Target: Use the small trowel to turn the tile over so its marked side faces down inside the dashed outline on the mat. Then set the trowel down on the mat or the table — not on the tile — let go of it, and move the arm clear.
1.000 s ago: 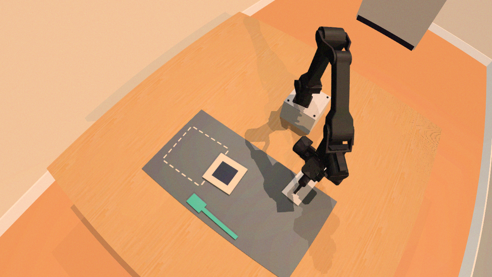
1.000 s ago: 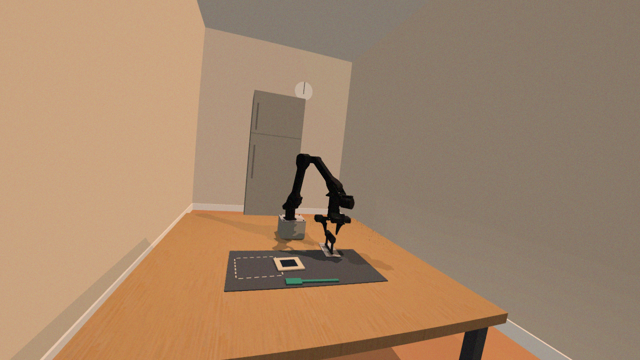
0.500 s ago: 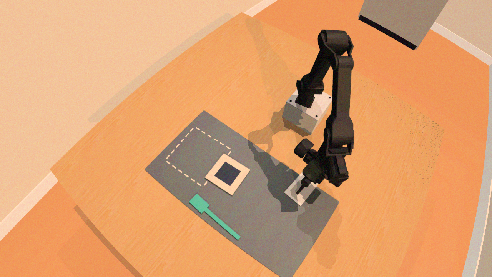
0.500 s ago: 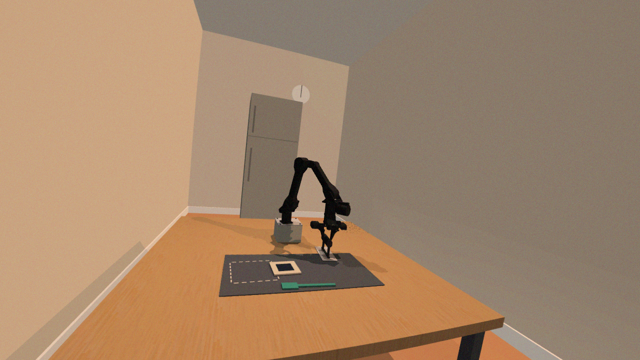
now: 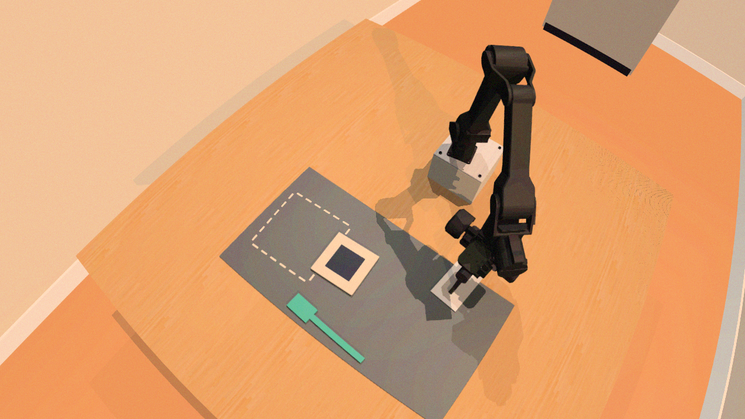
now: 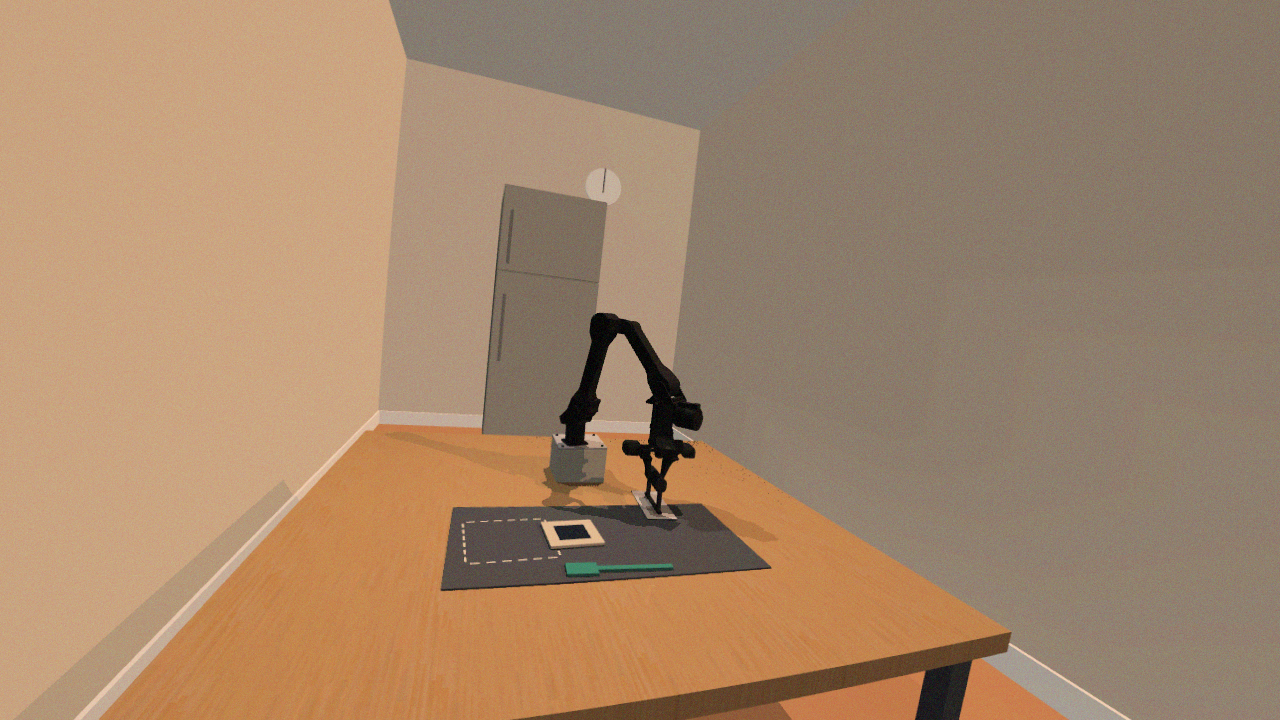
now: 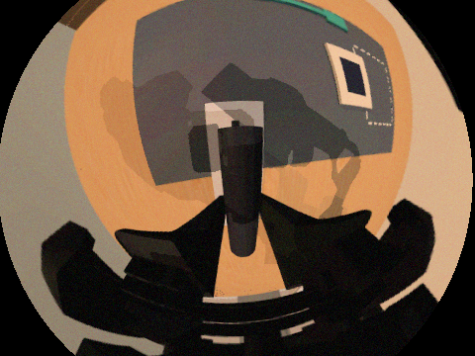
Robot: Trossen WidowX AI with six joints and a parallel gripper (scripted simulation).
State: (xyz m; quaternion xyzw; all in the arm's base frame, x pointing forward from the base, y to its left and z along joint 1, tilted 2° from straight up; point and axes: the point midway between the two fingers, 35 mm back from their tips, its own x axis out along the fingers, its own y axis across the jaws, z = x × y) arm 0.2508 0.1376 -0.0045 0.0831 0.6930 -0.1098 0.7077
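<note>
Now: gripper tip 3 cm above the trowel, 2 cm past it and 1 cm to the right of it. The rest, counted from my gripper tip: green flat tool: 28 cm ahead, 25 cm to the right, 6 cm below; square tile: 27 cm to the right, 12 cm ahead, 6 cm below; grey mat: 21 cm to the right, 14 cm ahead, 8 cm below.
</note>
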